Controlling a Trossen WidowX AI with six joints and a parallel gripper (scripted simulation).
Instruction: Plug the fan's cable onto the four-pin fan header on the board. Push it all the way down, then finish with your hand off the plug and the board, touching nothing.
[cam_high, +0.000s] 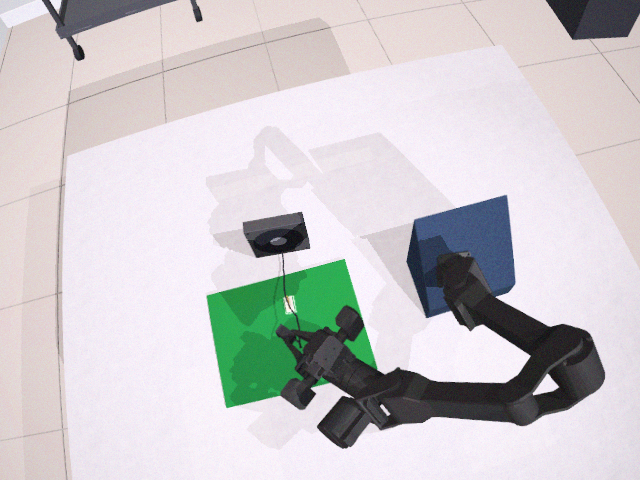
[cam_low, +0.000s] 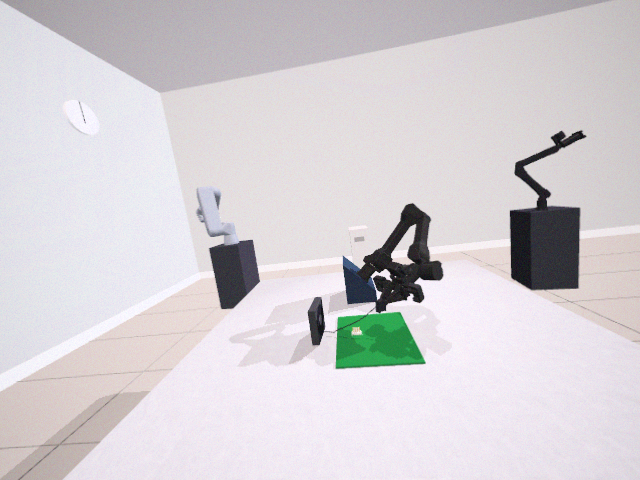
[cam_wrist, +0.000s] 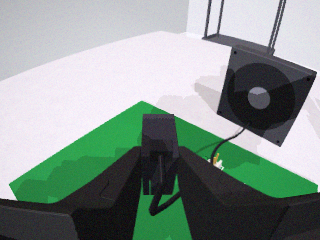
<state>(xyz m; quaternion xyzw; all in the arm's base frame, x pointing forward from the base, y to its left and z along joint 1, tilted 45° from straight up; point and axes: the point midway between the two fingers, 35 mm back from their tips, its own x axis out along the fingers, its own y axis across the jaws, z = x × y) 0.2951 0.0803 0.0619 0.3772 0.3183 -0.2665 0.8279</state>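
Now: gripper tip 1 cm short of the green board, 4 cm to the left of it and 13 cm above it. The rest, counted from my gripper tip: dark plug: 1 cm below; then white four-pin header: 9 cm to the right, 11 cm below; then black fan: 1 cm ahead, 22 cm to the right, 5 cm below.
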